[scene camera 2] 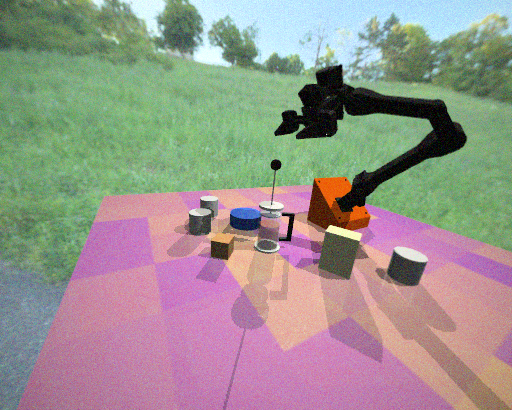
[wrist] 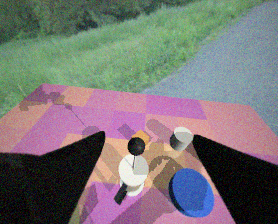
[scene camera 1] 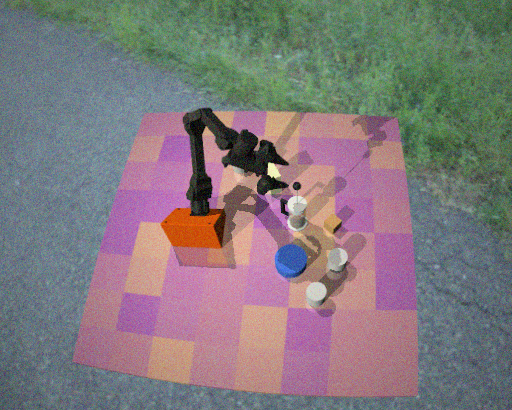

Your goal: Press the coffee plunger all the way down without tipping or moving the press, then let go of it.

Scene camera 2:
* my gripper: 284, 135
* coffee press: 270, 213
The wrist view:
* my gripper: 149, 137
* coffee press: 133, 169
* blue disc: 188, 189
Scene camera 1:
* my gripper: 288, 175
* coffee press: 297, 205
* blue disc: 290, 260
